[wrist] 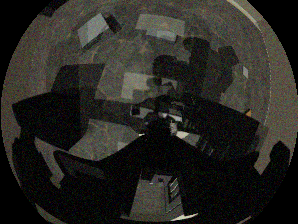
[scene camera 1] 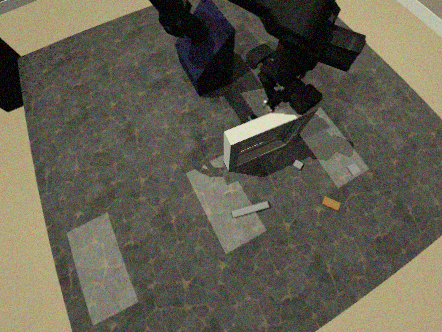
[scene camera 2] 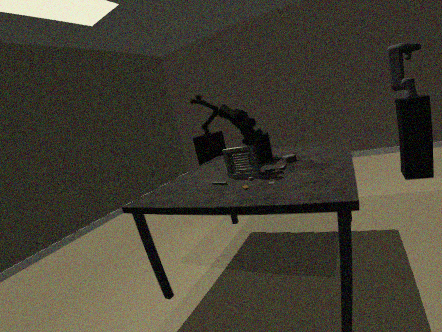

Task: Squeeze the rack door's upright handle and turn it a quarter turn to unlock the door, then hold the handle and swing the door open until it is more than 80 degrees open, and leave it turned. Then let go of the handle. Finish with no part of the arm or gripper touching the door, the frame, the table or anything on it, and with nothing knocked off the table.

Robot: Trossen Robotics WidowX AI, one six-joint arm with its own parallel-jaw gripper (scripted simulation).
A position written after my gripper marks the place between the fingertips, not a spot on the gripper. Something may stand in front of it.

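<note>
A slatted rack door [scene camera 1: 254,144] is visible. So is my gripper [scene camera 1: 273,100], which the wrist view also shows [wrist: 158,139].
</note>
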